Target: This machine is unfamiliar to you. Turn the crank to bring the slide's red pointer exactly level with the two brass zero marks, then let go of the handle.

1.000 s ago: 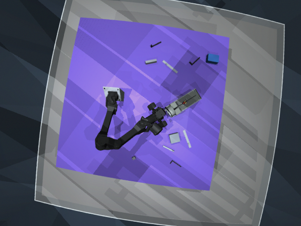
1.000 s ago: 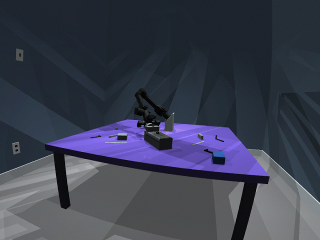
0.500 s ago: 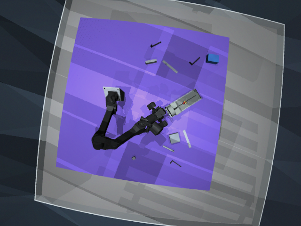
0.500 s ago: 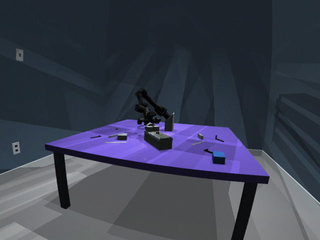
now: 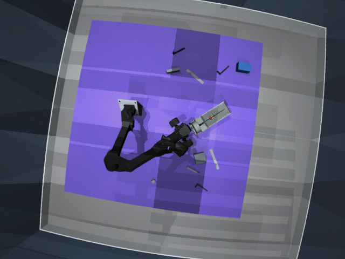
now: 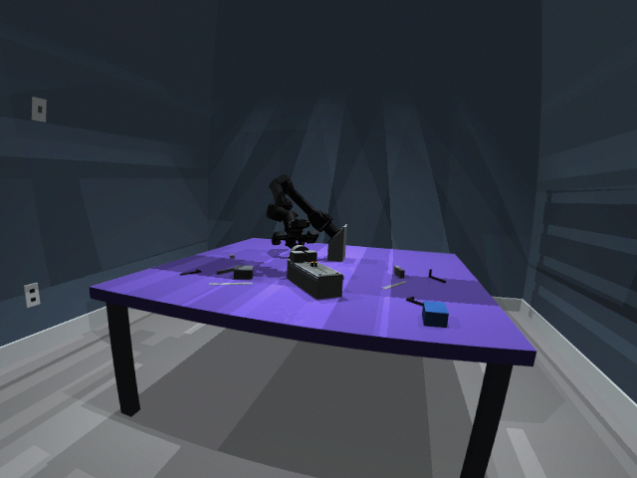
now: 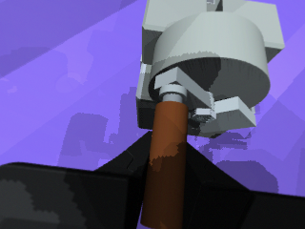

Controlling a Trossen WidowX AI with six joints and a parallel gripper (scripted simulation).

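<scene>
My gripper tip is 140 mm short of the red pointer and 70 mm to the right of it. The rest, counted from my gripper tip: dark block 390 mm to the left, 120 mm behind, 60 mm below; then brown crank handle 30 mm above, 10 mm to the right, 10 mm behind; then grey block 200 mm to the right, 100 mm ahead, 60 mm below.
</scene>
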